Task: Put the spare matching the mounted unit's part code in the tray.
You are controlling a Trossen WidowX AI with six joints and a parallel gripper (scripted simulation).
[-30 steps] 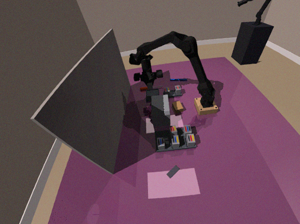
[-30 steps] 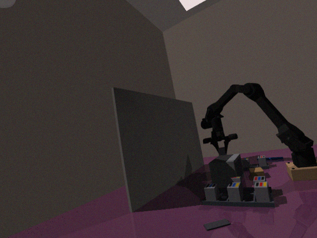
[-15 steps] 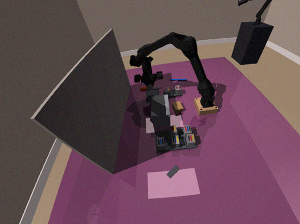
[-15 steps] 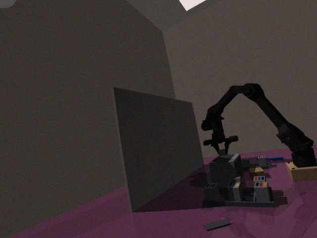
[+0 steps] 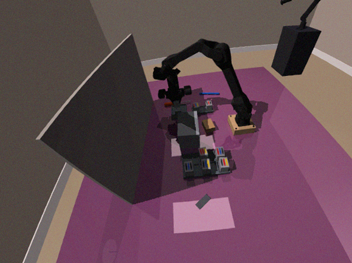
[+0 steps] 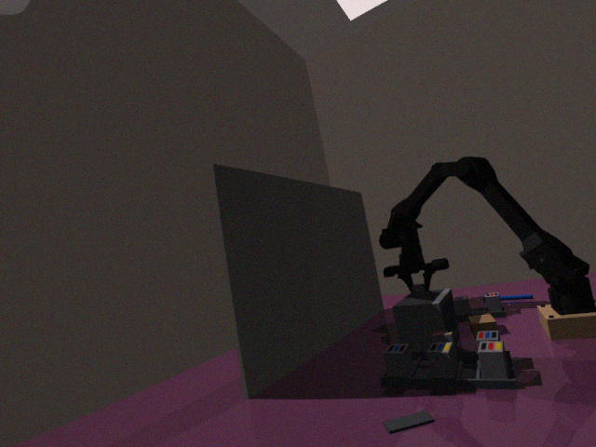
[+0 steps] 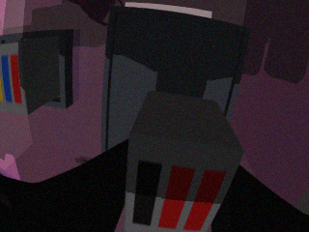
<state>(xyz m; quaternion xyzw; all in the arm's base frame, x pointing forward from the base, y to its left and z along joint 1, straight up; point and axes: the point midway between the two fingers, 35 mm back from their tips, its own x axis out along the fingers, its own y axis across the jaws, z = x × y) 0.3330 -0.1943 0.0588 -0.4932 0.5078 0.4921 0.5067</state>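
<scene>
Now: gripper tip 60 mm above the dark grey tray and 10 mm past it. The rest, counted from my gripper tip: grey spare: 20 mm above; small brown box: 170 mm to the left, 160 mm behind, 50 mm below; mounted unit: 220 mm to the left, 50 mm behind, 10 mm below.
</scene>
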